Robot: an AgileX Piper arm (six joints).
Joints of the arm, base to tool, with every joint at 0 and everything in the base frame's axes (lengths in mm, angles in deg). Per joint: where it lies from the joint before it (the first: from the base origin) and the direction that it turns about. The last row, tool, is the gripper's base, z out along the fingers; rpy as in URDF.
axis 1: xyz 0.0 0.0 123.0 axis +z
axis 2: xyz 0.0 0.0 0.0 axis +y
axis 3: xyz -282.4 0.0 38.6 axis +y
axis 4: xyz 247.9 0.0 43.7 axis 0.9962 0 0.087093
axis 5: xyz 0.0 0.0 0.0 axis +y
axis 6: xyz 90.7 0.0 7.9 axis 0.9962 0 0.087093
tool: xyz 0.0 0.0 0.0 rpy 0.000 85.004 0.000
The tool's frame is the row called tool.
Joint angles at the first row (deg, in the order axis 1, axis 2, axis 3, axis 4, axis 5, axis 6):
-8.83, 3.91, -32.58, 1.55, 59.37, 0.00
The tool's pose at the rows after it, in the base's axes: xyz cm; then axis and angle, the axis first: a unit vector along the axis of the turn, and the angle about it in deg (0 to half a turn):
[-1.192 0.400 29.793 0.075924 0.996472 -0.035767 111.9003]
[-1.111 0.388 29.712 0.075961 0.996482 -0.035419 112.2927]
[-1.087 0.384 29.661 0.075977 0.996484 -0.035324 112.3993]
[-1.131 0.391 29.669 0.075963 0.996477 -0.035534 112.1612]
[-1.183 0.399 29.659 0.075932 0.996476 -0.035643 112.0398]
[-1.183 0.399 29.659 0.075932 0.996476 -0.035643 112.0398]
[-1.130 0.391 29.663 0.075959 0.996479 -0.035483 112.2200]
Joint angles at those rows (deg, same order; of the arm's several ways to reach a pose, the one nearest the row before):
-8.83, 0.00, -32.53, 1.55, 59.33, 0.00
-8.83, 0.16, -32.38, 1.56, 59.41, 0.00
-8.83, 0.16, -32.27, 1.55, 59.41, 0.00
-8.83, 0.00, -32.27, 1.56, 59.33, 0.00
-8.83, -0.17, -32.27, 1.56, 59.38, 0.00
-8.83, -0.17, -32.27, 1.56, 59.38, 0.00
-8.83, 0.01, -32.27, 1.56, 59.38, 0.00

